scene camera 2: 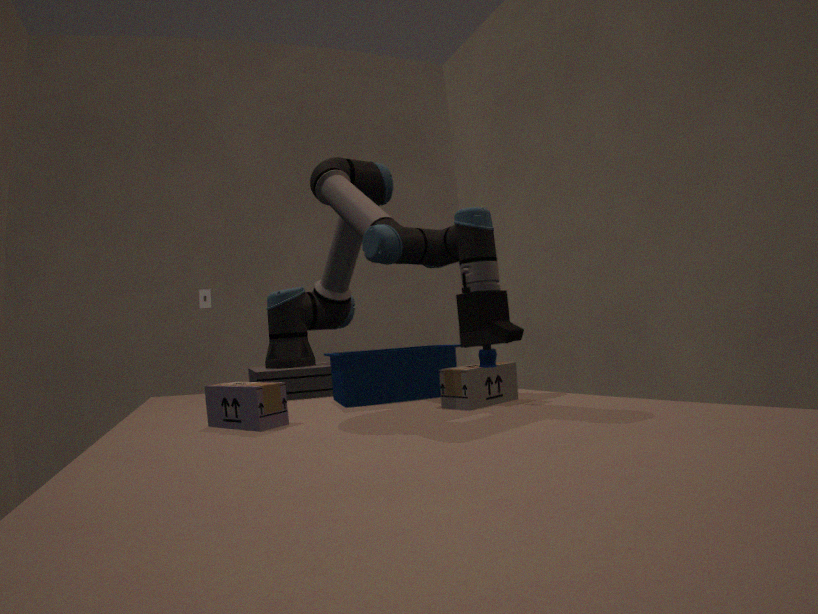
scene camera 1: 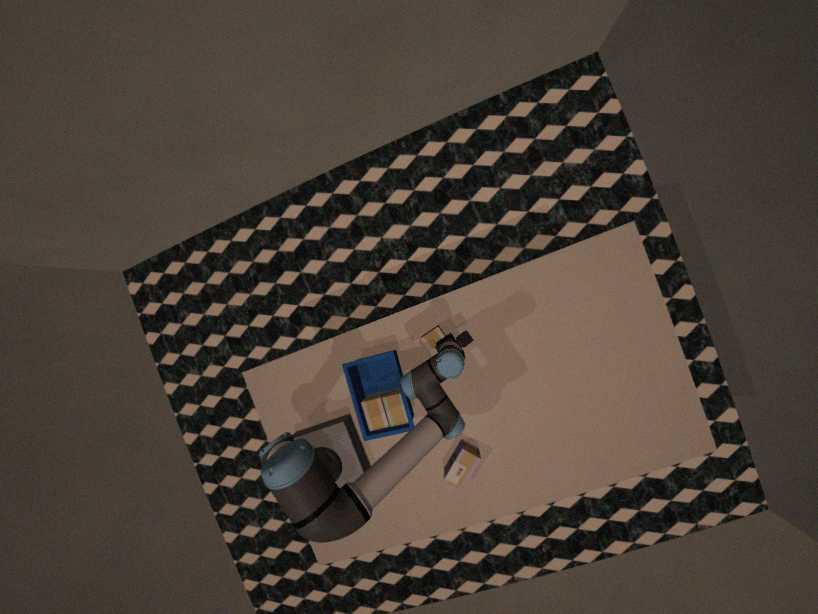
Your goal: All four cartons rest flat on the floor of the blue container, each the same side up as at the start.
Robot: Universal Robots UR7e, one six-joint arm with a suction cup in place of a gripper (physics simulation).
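Seen in the pictures: end effector, tool point: (scene camera 2: 488,369); arm's base, origin of the base link: (scene camera 2: 290,366).
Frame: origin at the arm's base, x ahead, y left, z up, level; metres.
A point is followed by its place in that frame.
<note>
The blue container (scene camera 1: 379,372) @(y 0.323, x 0.268, z -0.072 m) (scene camera 2: 393,376) @(y 0.247, x 0.364, z -0.024 m) stands near the robot base. Two cartons, one (scene camera 1: 374,413) @(y 0.187, x 0.242, z 0.005 m) and another (scene camera 1: 396,408) @(y 0.197, x 0.330, z 0.005 m), lie side by side in its lower end in scene camera 1. A white carton (scene camera 1: 432,339) @(y 0.433, x 0.504, z -0.006 m) (scene camera 2: 477,389) @(y 0.370, x 0.582, z -0.047 m) with tan tape sits flat on the table outside the container, arrows up. My suction gripper (scene camera 1: 451,345) @(y 0.403, x 0.565, z -0.011 m) (scene camera 2: 487,358) points down, and its blue cup touches this carton's top, shut on it. The wrist hides part of the carton in scene camera 1. A lilac carton (scene camera 1: 463,465) @(y -0.053, x 0.543, z -0.003 m) (scene camera 2: 232,405) @(y -0.089, x 0.572, z -0.039 m) rests on the table, arrows up.
The robot base stands on a grey block (scene camera 2: 290,385) @(y 0.002, x 0.147, z -0.044 m) beside the container. The forearm passes over the table close to the container's corner in scene camera 1. The light table top (scene camera 1: 568,370) @(y 0.228, x 0.991, z -0.084 m) (scene camera 2: 422,515) @(y 0.143, x 1.087, z -0.084 m) lies on a dark patterned floor (scene camera 1: 396,198).
</note>
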